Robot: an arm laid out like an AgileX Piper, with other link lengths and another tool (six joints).
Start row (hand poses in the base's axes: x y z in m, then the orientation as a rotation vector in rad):
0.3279 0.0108 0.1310 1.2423 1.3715 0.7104
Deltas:
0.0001 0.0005 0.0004 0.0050 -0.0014 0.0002
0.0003 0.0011 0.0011 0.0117 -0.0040 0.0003
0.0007 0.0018 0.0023 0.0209 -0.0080 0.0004
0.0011 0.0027 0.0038 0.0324 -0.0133 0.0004
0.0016 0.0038 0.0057 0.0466 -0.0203 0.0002
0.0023 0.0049 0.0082 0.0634 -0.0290 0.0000
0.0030 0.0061 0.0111 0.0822 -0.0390 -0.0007
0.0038 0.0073 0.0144 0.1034 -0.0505 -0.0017
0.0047 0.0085 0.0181 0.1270 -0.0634 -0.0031
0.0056 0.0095 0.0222 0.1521 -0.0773 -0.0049
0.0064 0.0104 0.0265 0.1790 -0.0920 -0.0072
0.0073 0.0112 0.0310 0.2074 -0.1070 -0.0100
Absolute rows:
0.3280 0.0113 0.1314 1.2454 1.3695 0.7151
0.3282 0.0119 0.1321 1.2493 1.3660 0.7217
0.3286 0.0126 0.1333 1.2544 1.3609 0.7309
0.3290 0.0135 0.1348 1.2607 1.3541 0.7425
0.3295 0.0146 0.1367 1.2683 1.3452 0.7570
0.3302 0.0157 0.1392 1.2770 1.3342 0.7743
0.3309 0.0169 0.1421 1.2868 1.3212 0.7934
0.3317 0.0181 0.1454 1.2978 1.3060 0.8149
0.3326 0.0193 0.1491 1.3099 1.2886 0.8386
0.3335 0.0203 0.1532 1.3228 1.2695 0.8636
0.3343 0.0212 0.1575 1.3367 1.2486 0.8900
0.3352 0.0220 0.1620 1.3517 1.2265 0.9173

